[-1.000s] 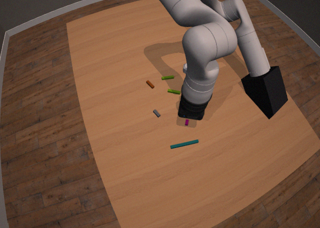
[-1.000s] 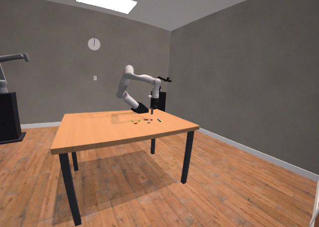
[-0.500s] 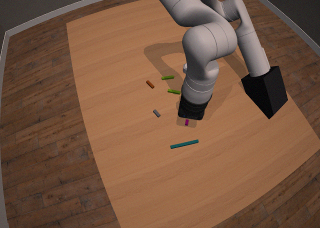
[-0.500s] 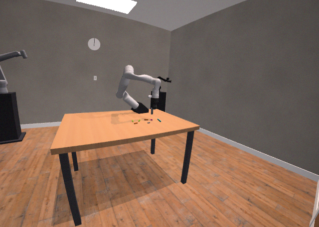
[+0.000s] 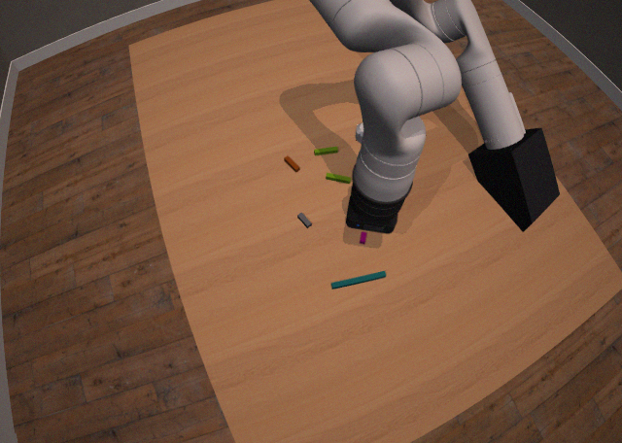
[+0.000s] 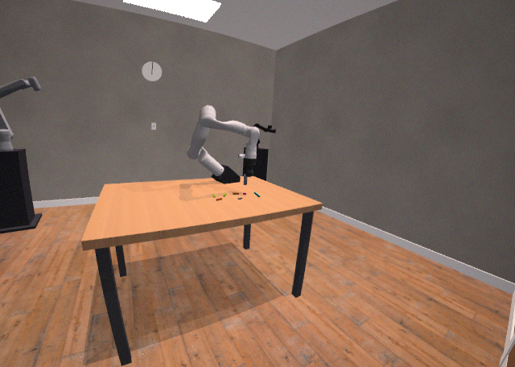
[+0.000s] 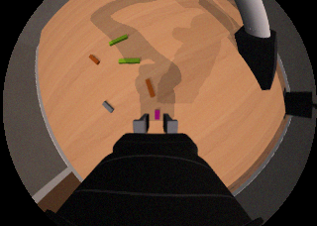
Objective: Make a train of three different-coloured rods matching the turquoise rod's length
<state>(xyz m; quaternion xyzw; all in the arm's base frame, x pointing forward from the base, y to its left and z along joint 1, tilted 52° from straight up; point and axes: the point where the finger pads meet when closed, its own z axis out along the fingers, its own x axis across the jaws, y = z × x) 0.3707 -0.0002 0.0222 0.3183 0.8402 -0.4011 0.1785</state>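
Right now my hand is 8 cm above the magenta rod. The rest, counted from my hand: turquoise rod: 8 cm below, 6 cm to the left, 5 cm ahead; then grey rod: 9 cm to the right, 8 cm below, 7 cm ahead.
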